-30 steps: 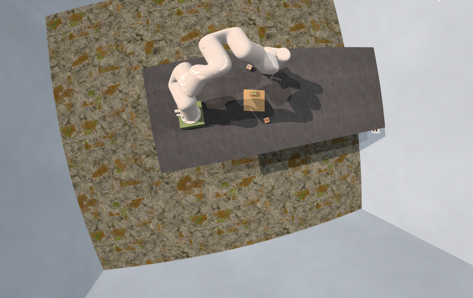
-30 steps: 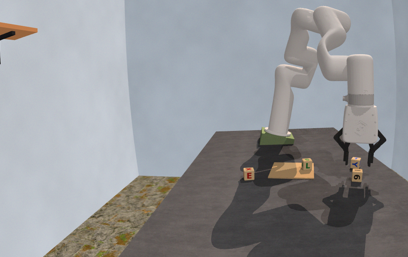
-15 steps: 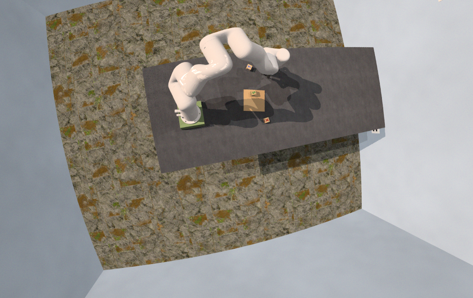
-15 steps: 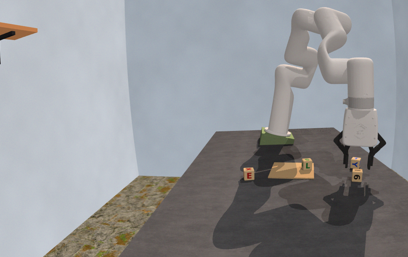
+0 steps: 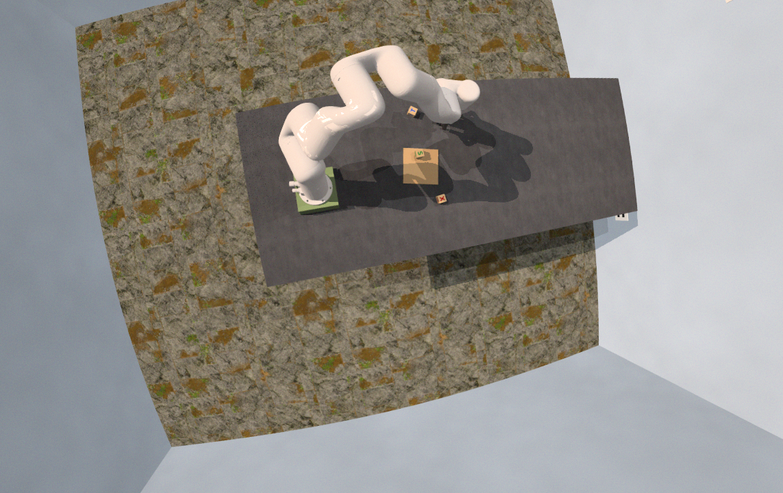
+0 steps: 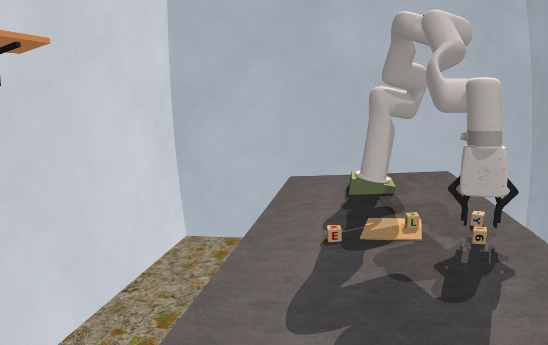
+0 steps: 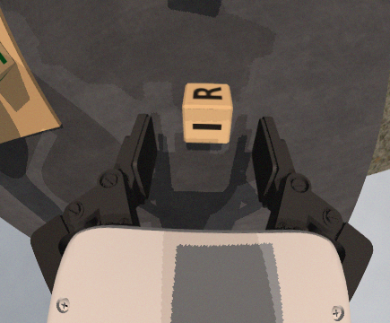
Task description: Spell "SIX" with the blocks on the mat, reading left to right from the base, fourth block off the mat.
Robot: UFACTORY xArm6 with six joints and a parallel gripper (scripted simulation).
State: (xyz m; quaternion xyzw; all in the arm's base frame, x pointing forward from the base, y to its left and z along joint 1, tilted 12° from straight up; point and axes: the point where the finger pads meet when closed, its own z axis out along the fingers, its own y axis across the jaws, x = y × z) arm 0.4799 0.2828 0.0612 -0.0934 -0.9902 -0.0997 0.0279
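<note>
My gripper is now 40 mm above the I block. Round my hand: tan mat (200 mm to the right, 80 mm behind, 50 mm below); S block (150 mm to the right, 90 mm behind, 40 mm below); blue-lettered block (110 mm behind, 40 mm below, 20 mm to the left).
</note>
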